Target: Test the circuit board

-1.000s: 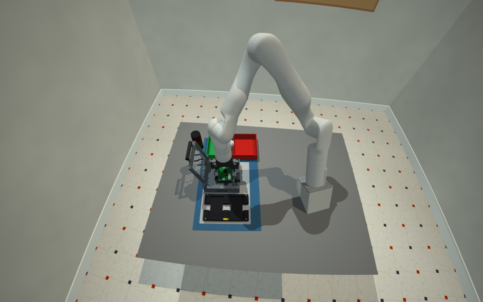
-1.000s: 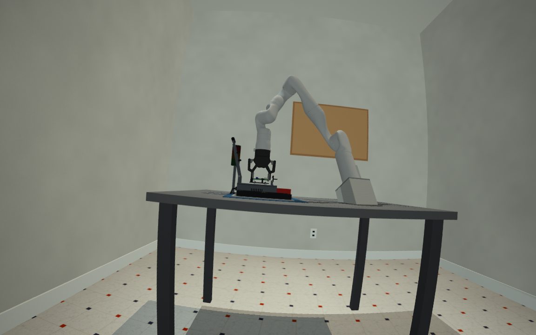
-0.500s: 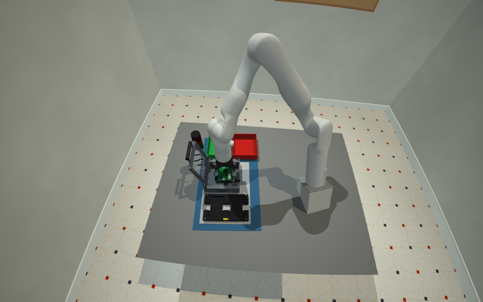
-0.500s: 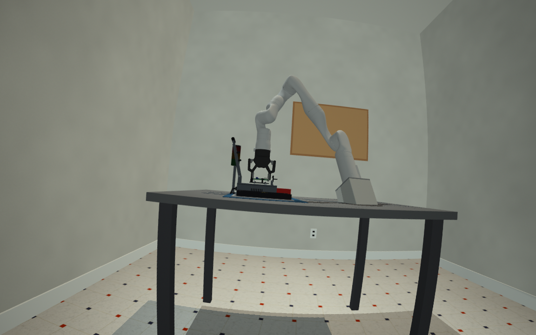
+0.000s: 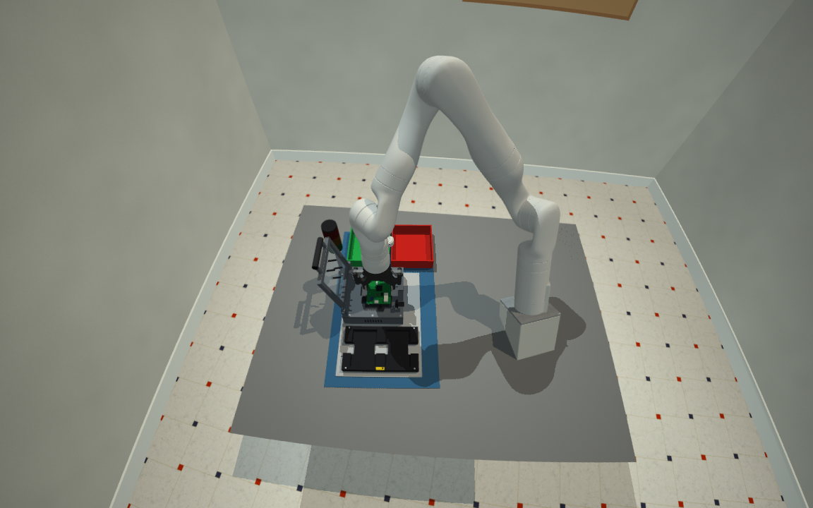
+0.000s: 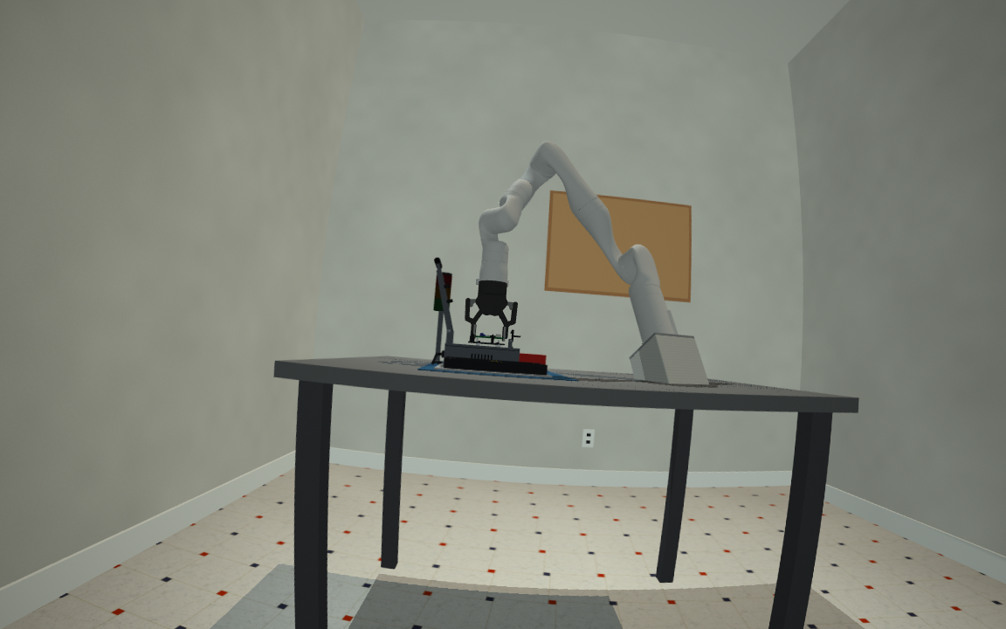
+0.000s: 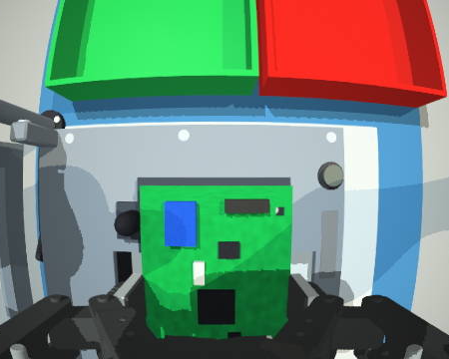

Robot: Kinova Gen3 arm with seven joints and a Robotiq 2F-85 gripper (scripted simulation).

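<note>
My gripper is now right at the green circuit board. The rest, counted from my hand: green bin: 7 cm ahead, 19 cm to the right, 7 cm below; then red bin: 8 cm behind, 21 cm to the right, 7 cm below; then tester lid: 12 cm ahead, 2 cm to the left, 10 cm above.
</note>
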